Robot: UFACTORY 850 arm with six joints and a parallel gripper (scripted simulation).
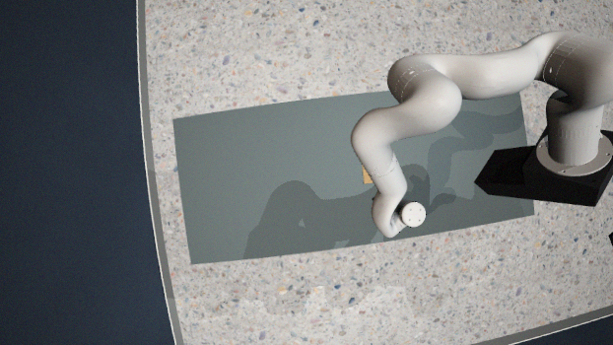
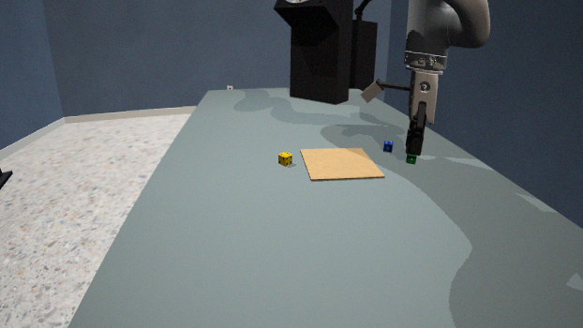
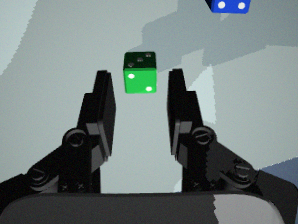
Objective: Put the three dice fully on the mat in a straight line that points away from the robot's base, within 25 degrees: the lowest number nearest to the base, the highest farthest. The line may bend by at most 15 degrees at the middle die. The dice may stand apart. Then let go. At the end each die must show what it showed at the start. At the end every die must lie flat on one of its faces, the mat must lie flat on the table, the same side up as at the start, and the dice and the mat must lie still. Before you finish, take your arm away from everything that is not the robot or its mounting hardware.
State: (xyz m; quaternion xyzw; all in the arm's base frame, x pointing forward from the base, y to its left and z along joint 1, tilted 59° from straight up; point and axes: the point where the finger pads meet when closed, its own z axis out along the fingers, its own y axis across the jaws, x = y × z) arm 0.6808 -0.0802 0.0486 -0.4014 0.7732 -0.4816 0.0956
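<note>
My hand is 4 cm above the green die. Also, from my hand: blue die: 7 cm behind, 4 cm below; tan mat: 14 cm to the right, 7 cm behind, 4 cm below; yellow die: 24 cm to the right, 12 cm behind, 4 cm below.
</note>
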